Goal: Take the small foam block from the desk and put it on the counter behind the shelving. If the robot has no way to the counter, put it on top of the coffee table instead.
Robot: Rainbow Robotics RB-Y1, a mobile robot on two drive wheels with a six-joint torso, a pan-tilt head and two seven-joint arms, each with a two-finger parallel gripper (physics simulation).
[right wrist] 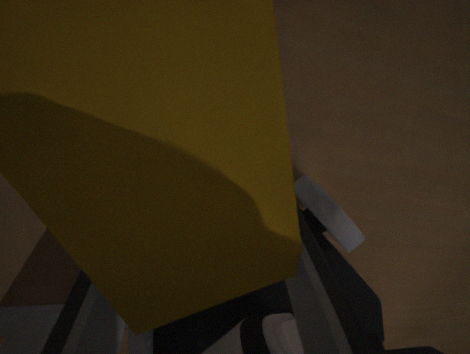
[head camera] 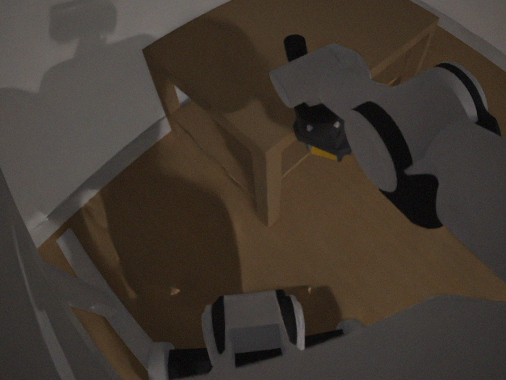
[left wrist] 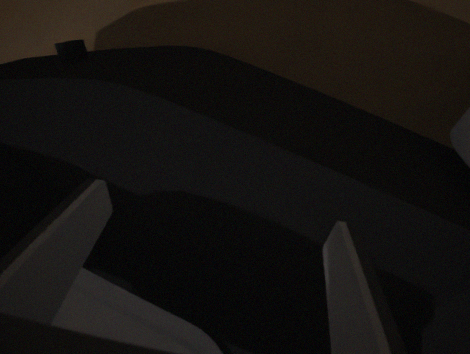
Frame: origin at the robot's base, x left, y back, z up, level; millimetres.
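Seen in the pictures: left gripper, fingertip midpoint: (left wrist: 217, 215); right gripper, fingertip midpoint: (right wrist: 206, 225) (head camera: 325, 151).
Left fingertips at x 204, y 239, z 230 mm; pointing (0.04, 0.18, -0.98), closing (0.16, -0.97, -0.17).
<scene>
A point is followed by its place in that frame.
The small foam block (head camera: 324, 153) {x -211, y -427, z 454 mm} (right wrist: 165, 150) {x -238, y -479, z 486 mm} is yellow. It fills much of the right wrist view, partly in shadow, and a small part shows under the gripper in the head view. My right gripper (head camera: 326, 148) {x -215, y -432, z 452 mm} (right wrist: 206, 225) {x -215, y -432, z 452 mm} is shut on it and holds it off the floor, near the right side of the wooden table in the picture. This low table (head camera: 200, 65) {x 40, y -770, z 438 mm}, with a lower shelf, looks like the coffee table. My left gripper (left wrist: 217, 215) {x 204, y 239, z 230 mm} is open, with no thing between its fingers; it is not seen in the head view. The desk, counter and shelving cannot be made out.
A pale wall (head camera: 90, 130) {x 454, y -764, z 265 mm} with a baseboard (head camera: 120, 155) {x 412, y -777, z 68 mm} runs behind and left of the table. A grey-white framed structure (head camera: 92, 270) stands at the lower left, close to my body. Wooden floor (head camera: 310, 240) {x -217, y -393, z -12 mm} lies between the table and my body. The views are dim.
</scene>
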